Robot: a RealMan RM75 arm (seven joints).
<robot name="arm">
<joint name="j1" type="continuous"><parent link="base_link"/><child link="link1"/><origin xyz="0 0 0.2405"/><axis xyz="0 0 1"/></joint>
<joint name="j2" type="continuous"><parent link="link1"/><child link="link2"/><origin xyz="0 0 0" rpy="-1.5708 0 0"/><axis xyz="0 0 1"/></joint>
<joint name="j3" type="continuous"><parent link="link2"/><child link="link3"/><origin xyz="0 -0.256 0" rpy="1.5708 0 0"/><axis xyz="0 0 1"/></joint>
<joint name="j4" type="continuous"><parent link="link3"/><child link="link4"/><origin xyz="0 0 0" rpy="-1.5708 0 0"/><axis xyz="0 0 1"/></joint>
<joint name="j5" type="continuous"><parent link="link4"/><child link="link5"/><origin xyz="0 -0.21 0" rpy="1.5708 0 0"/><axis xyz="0 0 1"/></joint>
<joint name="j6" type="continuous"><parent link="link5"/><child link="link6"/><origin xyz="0 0 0" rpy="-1.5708 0 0"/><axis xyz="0 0 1"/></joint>
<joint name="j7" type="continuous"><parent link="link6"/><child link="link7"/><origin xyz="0 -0.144 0" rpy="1.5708 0 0"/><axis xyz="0 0 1"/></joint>
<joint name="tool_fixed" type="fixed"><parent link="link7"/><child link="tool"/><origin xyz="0 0 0"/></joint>
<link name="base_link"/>
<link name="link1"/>
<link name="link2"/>
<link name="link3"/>
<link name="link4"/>
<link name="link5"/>
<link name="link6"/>
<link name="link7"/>
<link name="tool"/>
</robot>
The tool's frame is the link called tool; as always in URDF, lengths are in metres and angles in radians. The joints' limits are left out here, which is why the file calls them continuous.
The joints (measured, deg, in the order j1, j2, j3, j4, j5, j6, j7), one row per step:
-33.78, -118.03, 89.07, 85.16, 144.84, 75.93, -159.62
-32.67, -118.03, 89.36, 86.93, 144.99, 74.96, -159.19
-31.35, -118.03, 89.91, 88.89, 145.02, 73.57, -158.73
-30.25, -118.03, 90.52, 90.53, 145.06, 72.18, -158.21
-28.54, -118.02, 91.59, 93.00, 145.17, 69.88, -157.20
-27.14, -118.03, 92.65, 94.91, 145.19, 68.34, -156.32
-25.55, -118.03, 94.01, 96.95, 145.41, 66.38, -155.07
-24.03, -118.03, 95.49, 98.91, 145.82, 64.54, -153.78
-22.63, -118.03, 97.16, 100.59, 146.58, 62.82, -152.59
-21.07, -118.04, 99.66, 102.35, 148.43, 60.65, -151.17
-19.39, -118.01, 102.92, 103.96, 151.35, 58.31, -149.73
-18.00, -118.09, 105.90, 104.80, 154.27, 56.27, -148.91
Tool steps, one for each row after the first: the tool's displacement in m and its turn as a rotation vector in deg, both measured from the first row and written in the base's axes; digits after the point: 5 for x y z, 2 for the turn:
0.00189, -0.00112, 0.00310, 1.20, -0.42, -1.40
0.00448, -0.00277, 0.00581, 2.55, -1.03, -3.10
0.00731, -0.00422, 0.00777, 3.71, -1.52, -4.81
0.01193, -0.00675, 0.01053, 5.47, -2.15, -7.68
0.01537, -0.01026, 0.01151, 6.40, -2.49, -9.90
0.01918, -0.01424, 0.01221, 7.48, -2.63, -12.69
0.02306, -0.01866, 0.01240, 8.41, -2.53, -15.51
0.02624, -0.02323, 0.01147, 9.14, -2.07, -18.19
0.02956, -0.02873, 0.00872, 9.96, -0.70, -21.69
0.03187, -0.03533, 0.00386, 10.62, 1.58, -25.61
0.03256, -0.04102, -0.00218, 11.02, 3.59, -28.50

